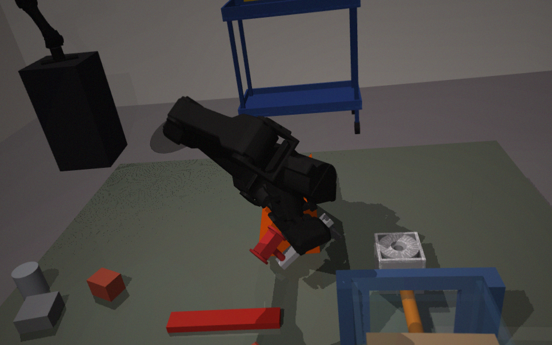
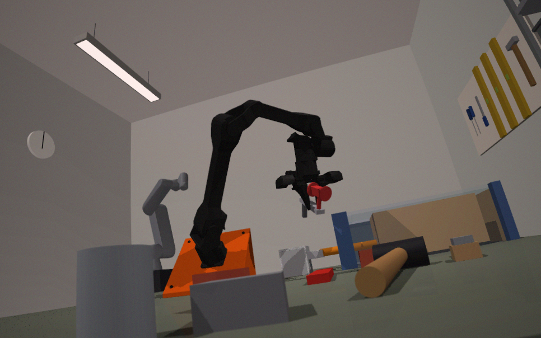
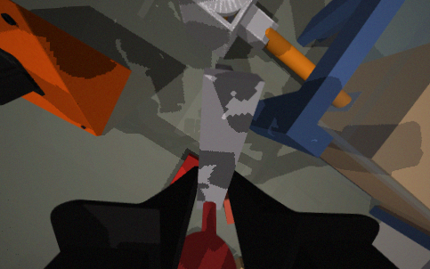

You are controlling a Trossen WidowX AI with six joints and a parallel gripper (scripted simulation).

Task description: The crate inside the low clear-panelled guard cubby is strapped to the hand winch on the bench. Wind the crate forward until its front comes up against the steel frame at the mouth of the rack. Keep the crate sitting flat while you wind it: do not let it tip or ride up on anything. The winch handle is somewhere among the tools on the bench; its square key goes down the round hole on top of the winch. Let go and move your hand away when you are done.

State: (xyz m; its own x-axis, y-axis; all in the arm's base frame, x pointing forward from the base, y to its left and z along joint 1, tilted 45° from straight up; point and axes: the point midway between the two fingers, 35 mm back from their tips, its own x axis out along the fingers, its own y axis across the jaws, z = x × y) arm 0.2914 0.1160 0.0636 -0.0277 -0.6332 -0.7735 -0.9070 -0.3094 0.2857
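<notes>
Now: the red knob 2 cm ahead of my gripper tip, 5 cm to the right of it and 2 cm above it. From my gripper tip the other things lie so: frame (6 cm ahead, 19 cm to the left, 7 cm below); grey crank arm (2 cm above); red bar (17 cm to the right, 17 cm below).
</notes>
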